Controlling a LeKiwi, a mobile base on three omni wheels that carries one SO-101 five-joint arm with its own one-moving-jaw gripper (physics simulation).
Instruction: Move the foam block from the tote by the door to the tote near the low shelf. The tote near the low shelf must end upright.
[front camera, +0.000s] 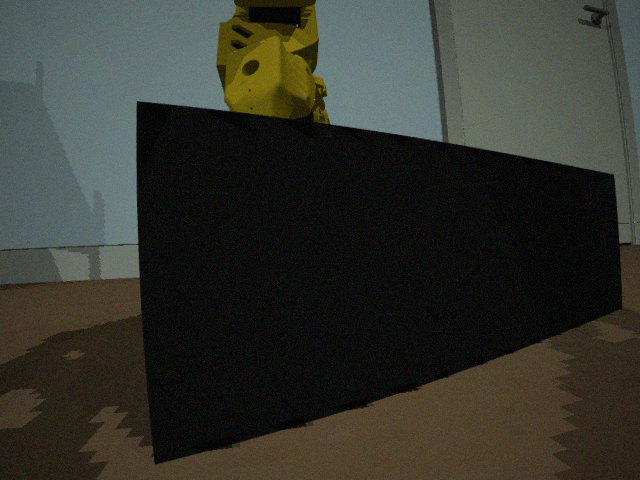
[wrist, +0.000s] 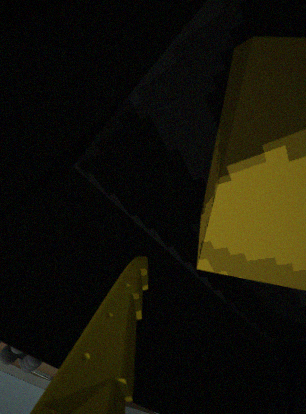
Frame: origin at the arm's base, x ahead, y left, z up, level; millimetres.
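Seen in the pictures: hand, tool point: (front camera: 276, 226) (wrist: 147, 268).
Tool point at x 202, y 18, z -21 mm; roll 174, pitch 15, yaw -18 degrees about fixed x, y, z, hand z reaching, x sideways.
Observation:
A point is followed by its place in that frame.
The black tote (front camera: 372, 258) {x 161, y -22, z -37 mm} (wrist: 65, 240) {x 146, y 19, z -38 mm} stands upright on the floor close ahead, with a door behind it at the right. In the wrist view the yellow foam block (wrist: 260, 200) {x 243, y 27, z -42 mm} lies inside the tote at the right, partly cut off by the picture's edge. One notched jaw of my gripper (wrist: 127, 310) {x 205, y 27, z -1 mm} shows at the lower left, its tip to the left of and below the block's near corner, apart from it. The moving jaw is swung out of the picture, so the gripper is open and empty. In the front view the tote's wall hides the jaws. The tote near the low shelf does not show.
My yellow arm (front camera: 273, 77) {x 190, y 15, z 49 mm} reaches down behind the tote's front wall. A pale door (front camera: 537, 77) {x 1051, y -829, z 537 mm} with a handle stands at the back right, beside a blue wall (front camera: 377, 67) {x 960, y -219, z 517 mm}. Brown floor (front camera: 439, 428) {x 141, y -36, z -90 mm} lies in front of the tote. Small dark rounded shapes show at the wrist view's lower left.

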